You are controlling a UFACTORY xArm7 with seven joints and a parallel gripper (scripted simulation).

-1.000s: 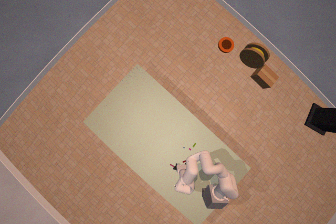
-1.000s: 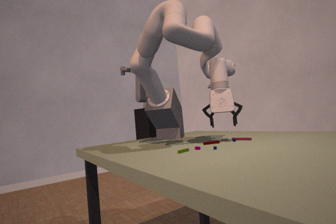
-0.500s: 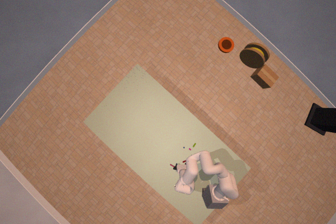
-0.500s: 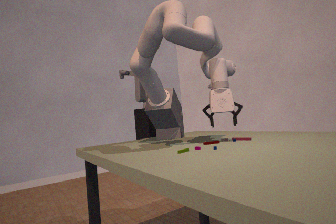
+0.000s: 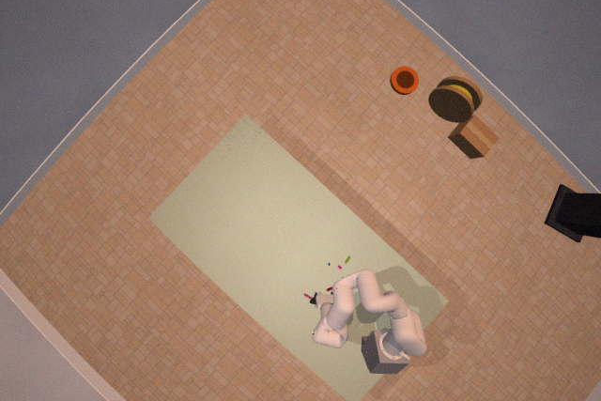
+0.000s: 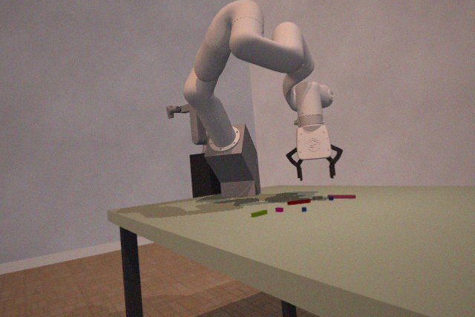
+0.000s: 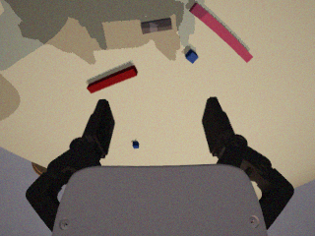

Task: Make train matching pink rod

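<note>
Right now the pink rod is 80 mm to the left of my hand, 70 mm below it and 40 mm ahead of it. From my hand the other things lie so: grey rod (70 mm below, 50 mm to the left, 30 mm behind); then red rod (70 mm below, 50 mm behind, 30 mm to the right); then magenta rod (170 mm to the right, 70 mm below, 30 mm behind).
</note>
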